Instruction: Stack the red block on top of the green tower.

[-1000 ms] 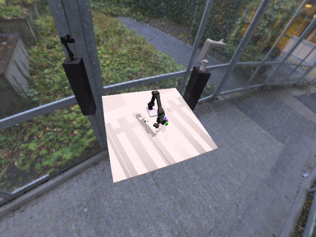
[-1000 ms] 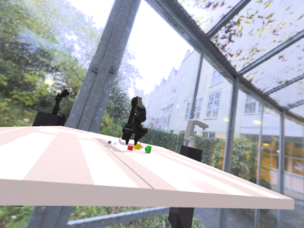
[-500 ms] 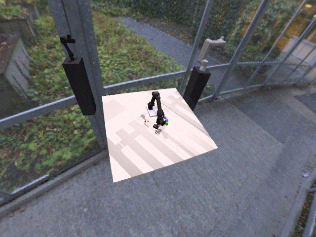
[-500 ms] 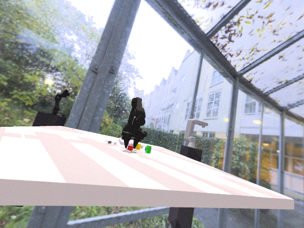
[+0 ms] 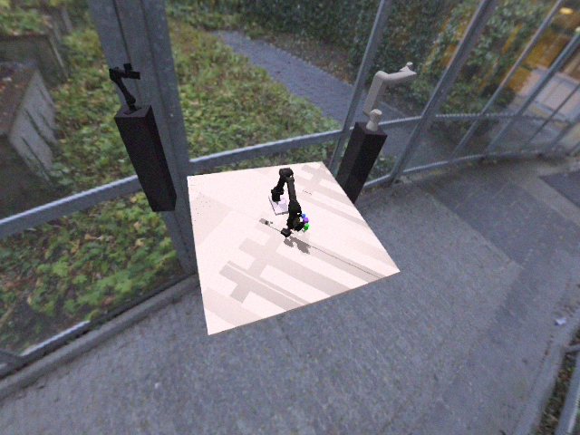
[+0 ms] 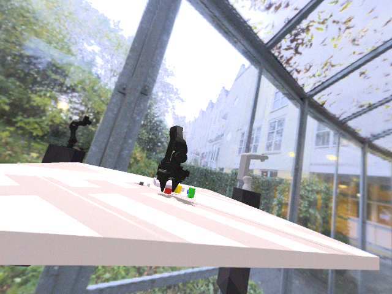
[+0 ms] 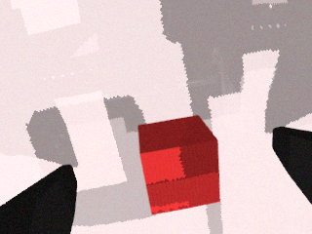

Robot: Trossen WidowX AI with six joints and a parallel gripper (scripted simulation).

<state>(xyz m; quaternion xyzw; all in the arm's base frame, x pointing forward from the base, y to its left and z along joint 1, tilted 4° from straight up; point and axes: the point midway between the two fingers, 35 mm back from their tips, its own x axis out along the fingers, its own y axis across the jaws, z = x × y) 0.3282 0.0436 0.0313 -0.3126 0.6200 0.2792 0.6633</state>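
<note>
My gripper tip is 1 cm below the red block. Round my gripper tip: purple block (15 cm to the left, 10 cm behind, 1 cm above); then blue block (15 cm behind, 14 cm to the left); then yellow block (12 cm behind, 6 cm to the left, 1 cm above).
</note>
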